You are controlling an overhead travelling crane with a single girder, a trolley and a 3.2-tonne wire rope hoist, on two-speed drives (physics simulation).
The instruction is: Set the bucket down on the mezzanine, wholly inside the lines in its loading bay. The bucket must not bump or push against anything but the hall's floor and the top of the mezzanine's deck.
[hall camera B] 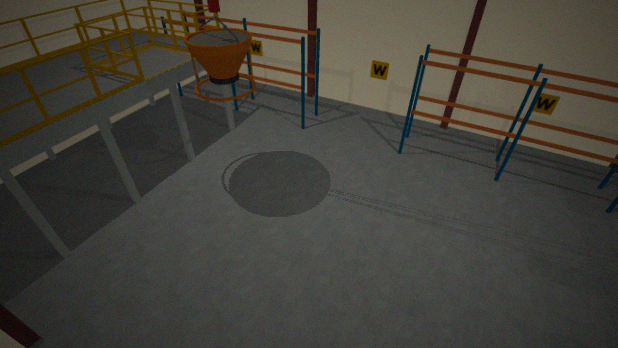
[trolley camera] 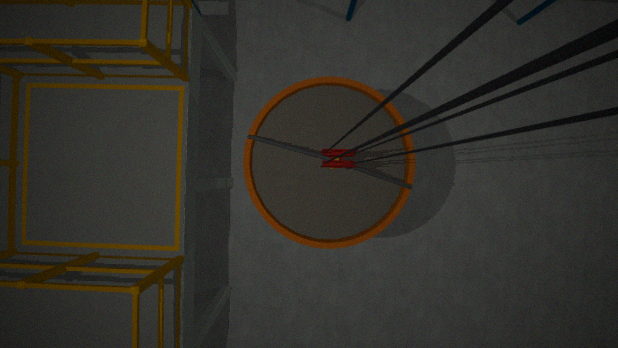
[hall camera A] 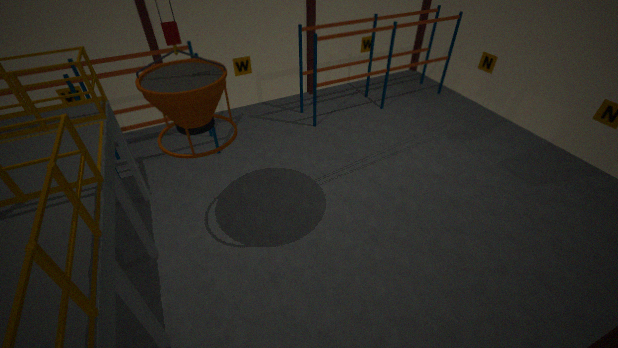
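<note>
The orange bucket (hall camera A: 192,105) (hall camera B: 219,59) (trolley camera: 300,200), filled with grey material, hangs upright above the hall floor. My gripper, the hook (hall camera A: 175,50) (hall camera B: 215,16) (trolley camera: 337,159) under the red block, carries it by its bail. The mezzanine (hall camera A: 107,225) (hall camera B: 65,127) (trolley camera: 90,315) stands to the left. In the trolley view the yellow lines of the loading bay (trolley camera: 180,165) lie on its deck, left of the bucket. A gap shows there between the bucket's rim and the deck edge. I cannot tell exactly how the bucket's base ring compares in height with the deck.
Yellow railings (hall camera A: 52,162) (hall camera B: 112,85) (trolley camera: 162,60) stand on the deck, on both sides of the bay and behind it. Blue and orange racks (hall camera A: 314,80) (hall camera B: 302,82) stand along the west wall. The bucket's round shadow (hall camera A: 270,207) (hall camera B: 280,184) (trolley camera: 435,165) falls on the floor.
</note>
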